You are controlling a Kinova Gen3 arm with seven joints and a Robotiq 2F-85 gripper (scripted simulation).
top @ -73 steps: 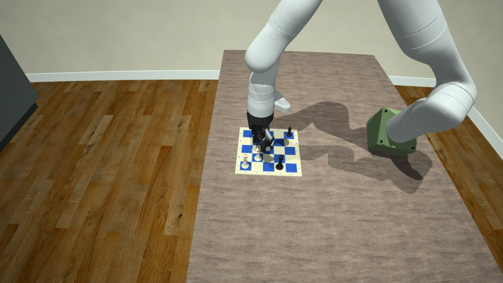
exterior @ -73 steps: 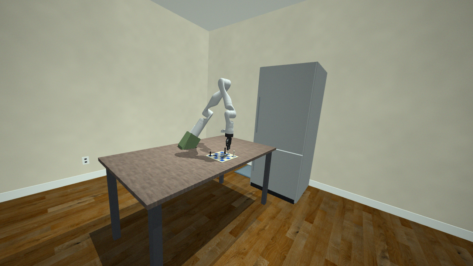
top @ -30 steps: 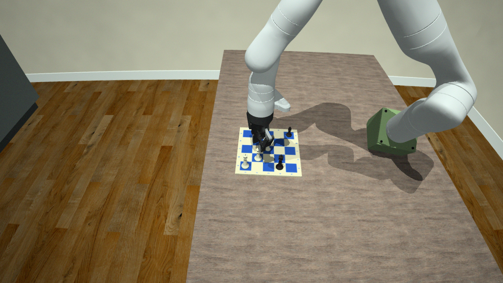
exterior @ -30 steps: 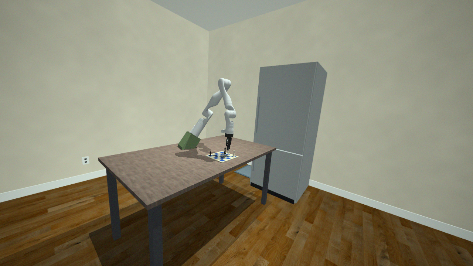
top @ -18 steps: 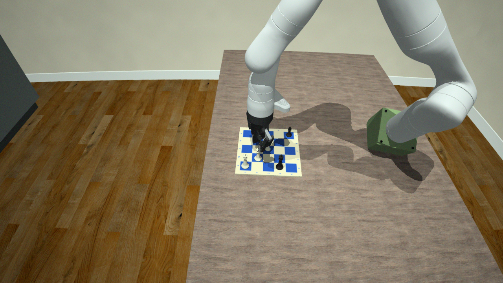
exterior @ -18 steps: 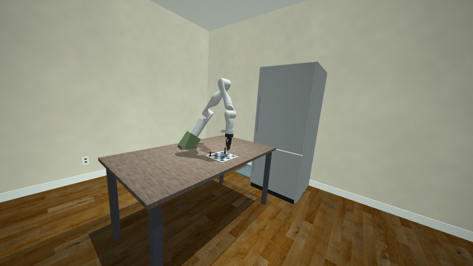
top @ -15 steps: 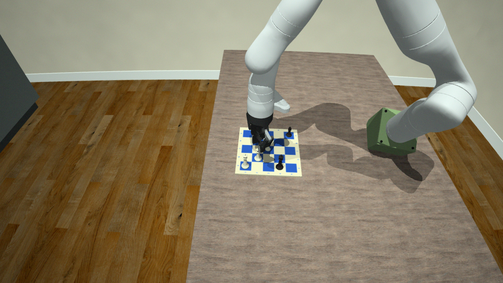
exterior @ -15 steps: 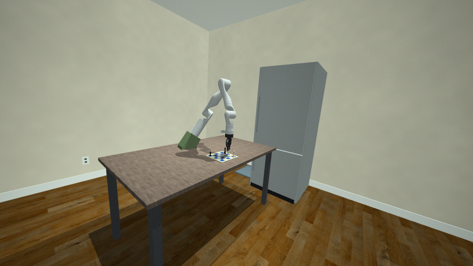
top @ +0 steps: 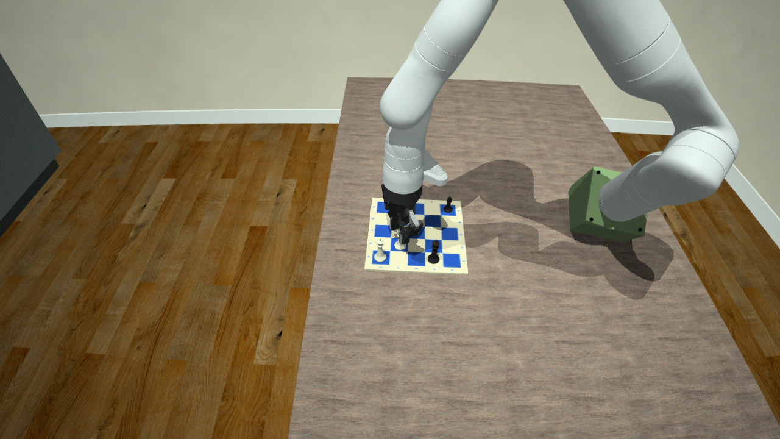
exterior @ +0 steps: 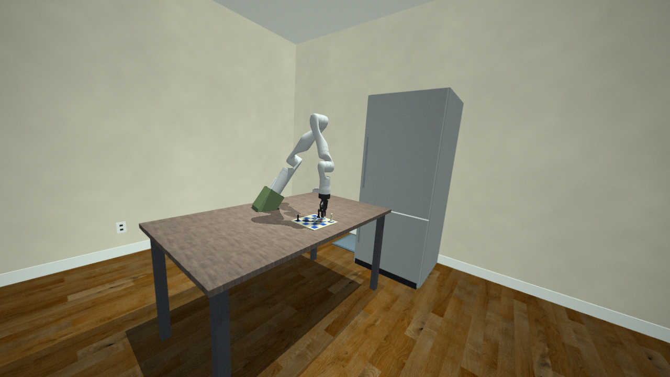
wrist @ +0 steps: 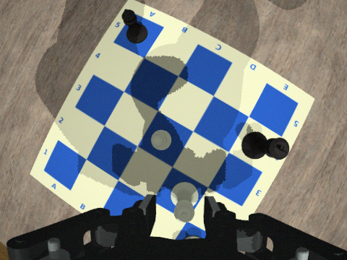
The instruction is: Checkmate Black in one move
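The tall black piece lies 7 cm behind my hand, 5 cm to the left of it and 2 cm below it. Round my hand: white pawn 4 cm behind, 4 cm to the right, 4 cm below; blue-and-cream chessboard 4 cm behind, 3 cm to the right, 5 cm below; black pawn 13 cm behind, 10 cm to the right, 3 cm below.
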